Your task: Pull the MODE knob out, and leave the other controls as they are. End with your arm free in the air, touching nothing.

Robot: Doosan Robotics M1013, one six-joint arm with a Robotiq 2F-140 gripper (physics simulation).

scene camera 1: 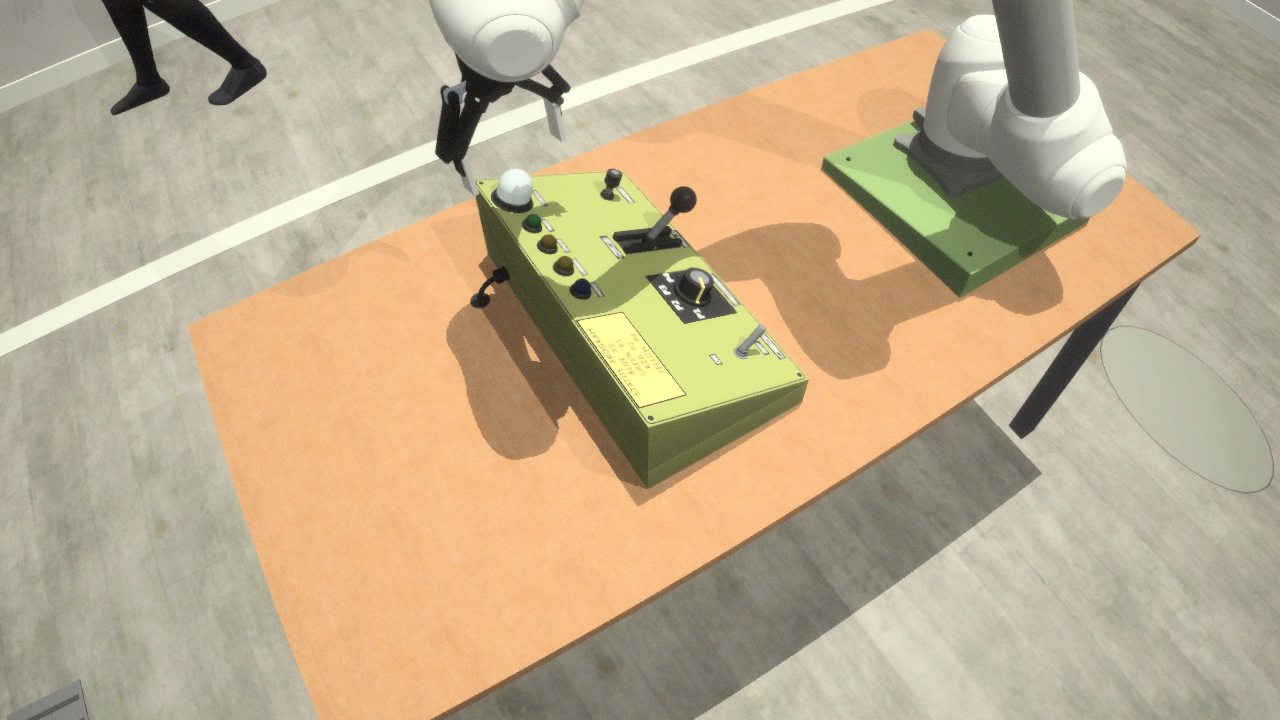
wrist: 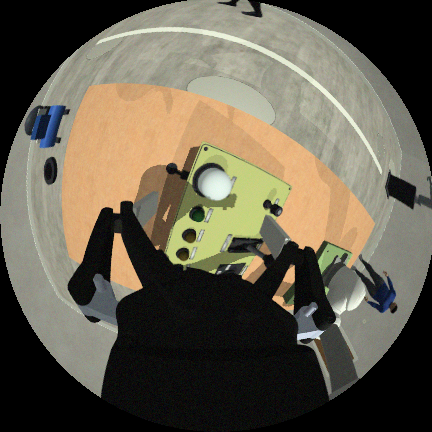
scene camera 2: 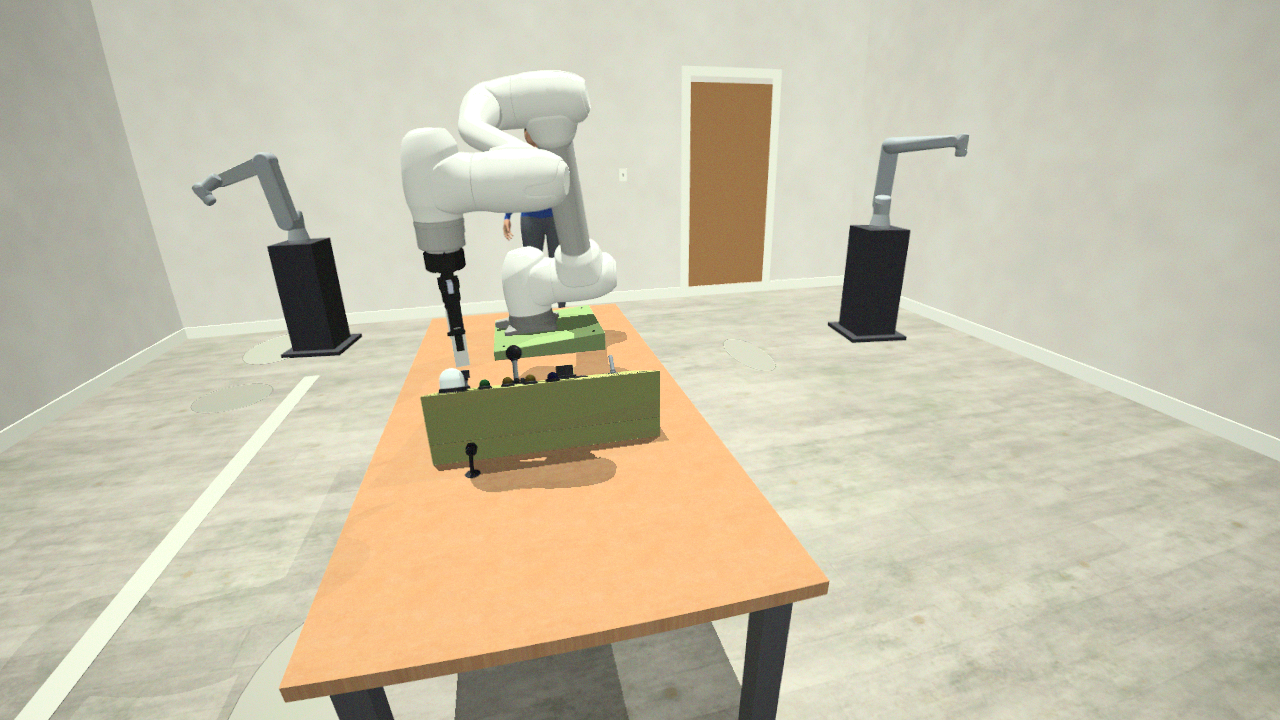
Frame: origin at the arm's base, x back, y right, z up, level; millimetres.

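Seen in the pictures: gripper, fingertip midpoint: (scene camera 1: pixel 515 162) (wrist: pixel 210 212) (scene camera 2: pixel 459 350); arm's base at its link origin: (scene camera 1: pixel 958 157) (wrist: pixel 331 271) (scene camera 2: pixel 533 325).
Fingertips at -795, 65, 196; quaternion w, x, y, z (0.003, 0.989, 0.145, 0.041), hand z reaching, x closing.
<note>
Offsets run from my fingertips to a thing's top centre, as dx, dy, dz. "pt": to the spot under its first point. Level surfaces: height alone.
A green control panel (scene camera 1: pixel 572 358) (scene camera 2: pixel 546 420) (wrist: pixel 242 192) sits on the table. Its labels are too small to read, so I cannot confirm which control is MODE. A small black knob on a short stem @(pt +154, +29, -104) (scene camera 1: pixel 613 175) (wrist: pixel 276 209) stands at the dome end of the top face. Another black knob @(pt -53, -14, -194) (scene camera 1: pixel 501 274) (scene camera 2: pixel 471 449) (wrist: pixel 172 168) sticks out of the tall side. My gripper (scene camera 1: pixel 512 154) (scene camera 2: pixel 461 362) (wrist: pixel 210 212) is open and empty, pointing down over the dome end. In the wrist view one finger pad appears close to the top-face knob; contact is not visible.
The top face also bears a white dome @(pt -6, +7, -48) (scene camera 1: pixel 514 186) (scene camera 2: pixel 452 379) (wrist: pixel 215 183), a ball-topped lever @(+223, -75, -72) (scene camera 1: pixel 682 198) (scene camera 2: pixel 513 352), a rotary dial @(+183, -202, -110) (scene camera 1: pixel 695 284), a toggle @(+209, -319, -109) (scene camera 1: pixel 750 342) (scene camera 2: pixel 612 362) and several coloured lamps. The arm's green base plate (scene camera 1: pixel 939 250) (scene camera 2: pixel 572 342) is on the table @(dz -237) (scene camera 1: pixel 402 555).
</note>
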